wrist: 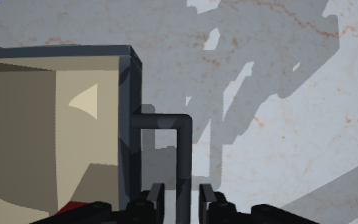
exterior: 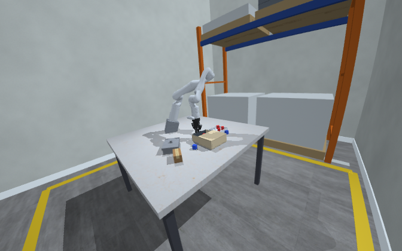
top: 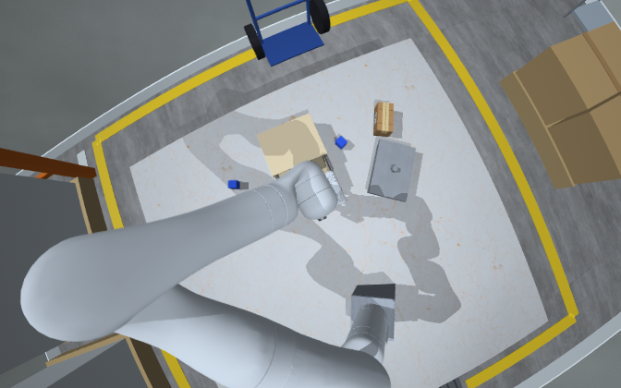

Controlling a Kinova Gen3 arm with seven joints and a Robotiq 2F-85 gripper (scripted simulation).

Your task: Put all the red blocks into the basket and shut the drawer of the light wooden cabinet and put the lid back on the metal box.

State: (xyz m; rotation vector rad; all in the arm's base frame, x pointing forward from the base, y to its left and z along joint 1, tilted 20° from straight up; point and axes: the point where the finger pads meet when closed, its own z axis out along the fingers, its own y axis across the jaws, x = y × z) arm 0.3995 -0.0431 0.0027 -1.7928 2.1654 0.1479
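The drawer is 80 mm ahead of my hand, 10 mm to the right of it and 30 mm below it. Also, from my hand: basket (80 mm ahead, 250 mm to the left, 50 mm below); then light wooden cabinet (140 mm ahead, 20 mm to the right, 30 mm below); then lid (50 mm behind, 280 mm to the right, 10 mm below).
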